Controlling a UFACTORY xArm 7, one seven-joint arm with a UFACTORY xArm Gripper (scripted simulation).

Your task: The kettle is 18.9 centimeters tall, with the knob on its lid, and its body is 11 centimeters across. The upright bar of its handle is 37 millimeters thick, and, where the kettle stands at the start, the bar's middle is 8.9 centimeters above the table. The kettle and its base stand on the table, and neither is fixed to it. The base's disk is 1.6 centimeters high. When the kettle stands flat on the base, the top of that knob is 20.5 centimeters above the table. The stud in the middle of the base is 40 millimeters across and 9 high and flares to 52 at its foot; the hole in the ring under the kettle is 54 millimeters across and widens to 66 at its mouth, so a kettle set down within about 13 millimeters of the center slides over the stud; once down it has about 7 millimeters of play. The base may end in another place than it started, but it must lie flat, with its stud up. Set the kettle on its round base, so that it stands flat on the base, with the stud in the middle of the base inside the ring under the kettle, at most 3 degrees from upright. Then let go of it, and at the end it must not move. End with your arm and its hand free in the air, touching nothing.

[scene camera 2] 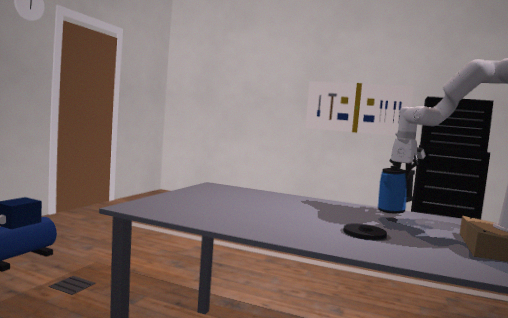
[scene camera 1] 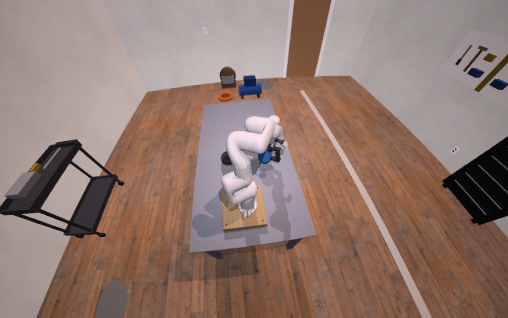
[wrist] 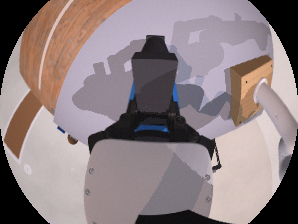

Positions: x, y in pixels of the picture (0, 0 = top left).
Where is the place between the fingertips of the gripper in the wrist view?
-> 153, 99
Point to a blue kettle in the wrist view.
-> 154, 70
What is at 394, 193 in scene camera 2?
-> A blue kettle.
